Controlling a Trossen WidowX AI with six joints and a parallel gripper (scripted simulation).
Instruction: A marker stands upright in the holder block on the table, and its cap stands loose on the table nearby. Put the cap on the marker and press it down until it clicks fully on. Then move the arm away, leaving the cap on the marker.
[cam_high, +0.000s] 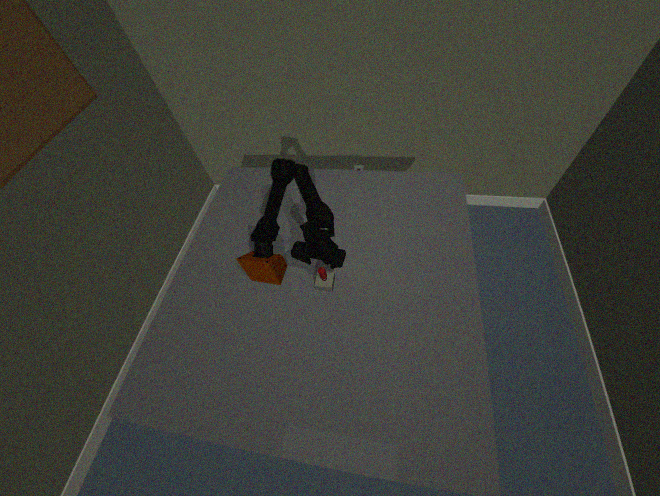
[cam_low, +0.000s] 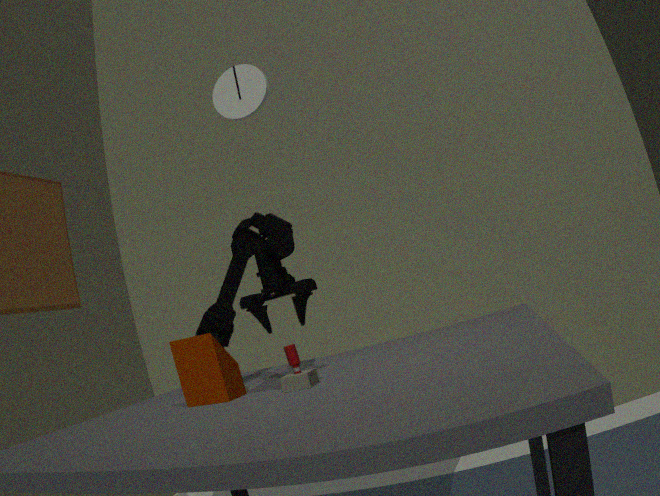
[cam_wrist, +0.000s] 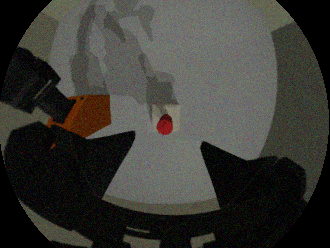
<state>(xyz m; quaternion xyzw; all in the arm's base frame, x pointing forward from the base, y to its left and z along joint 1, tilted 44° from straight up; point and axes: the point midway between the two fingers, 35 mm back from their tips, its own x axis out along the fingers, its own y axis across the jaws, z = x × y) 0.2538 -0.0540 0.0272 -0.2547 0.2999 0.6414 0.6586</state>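
The red cap is 60 mm below my gripper tip. The rest, counted from my gripper tip: pale holder block: 130 mm below.
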